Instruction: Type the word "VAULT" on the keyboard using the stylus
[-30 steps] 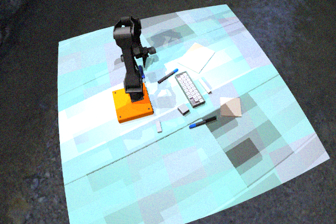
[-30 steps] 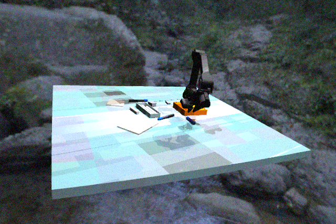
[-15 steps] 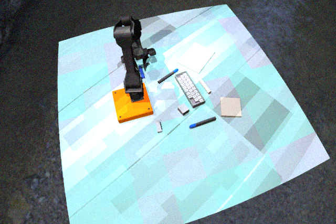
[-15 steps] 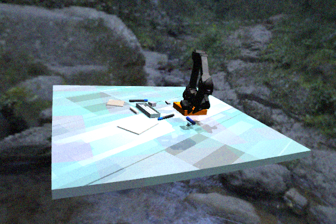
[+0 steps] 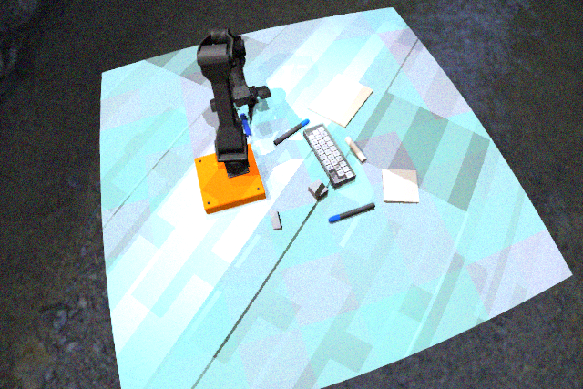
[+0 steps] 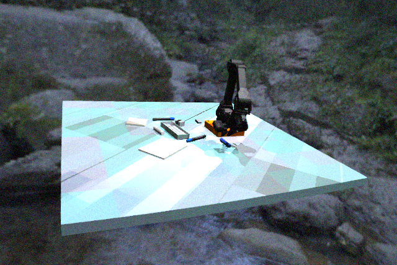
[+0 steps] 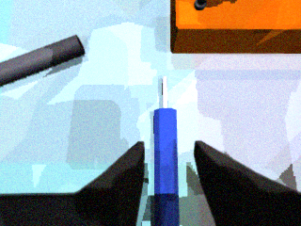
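Now: the stylus 2 cm to the right of my gripper tip and 3 cm below it. From my gripper tip the other things lie so: tan sheet (34 cm ahead, 3 cm to the left, 3 cm below); grey bar (33 cm to the right, 3 cm below); grey cube (15 cm ahead, 28 cm to the right, 2 cm below).
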